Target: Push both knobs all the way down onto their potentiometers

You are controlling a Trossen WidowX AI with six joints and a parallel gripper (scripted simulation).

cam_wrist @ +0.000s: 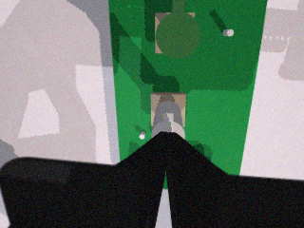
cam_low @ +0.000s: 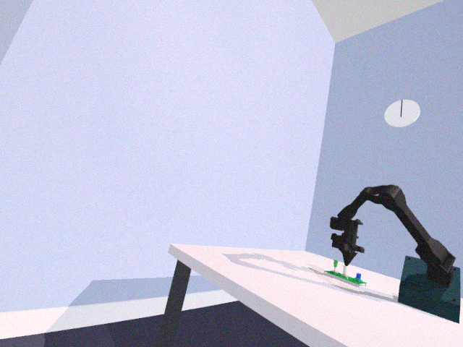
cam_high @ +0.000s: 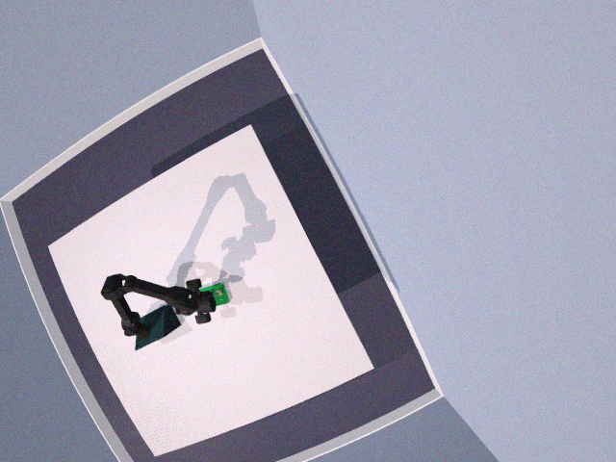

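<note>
Right now my gripper tip is 5 cm short of the green knob and 1 cm to the left of it. The rest, counted from my gripper tip: white knob 2 cm below.
</note>
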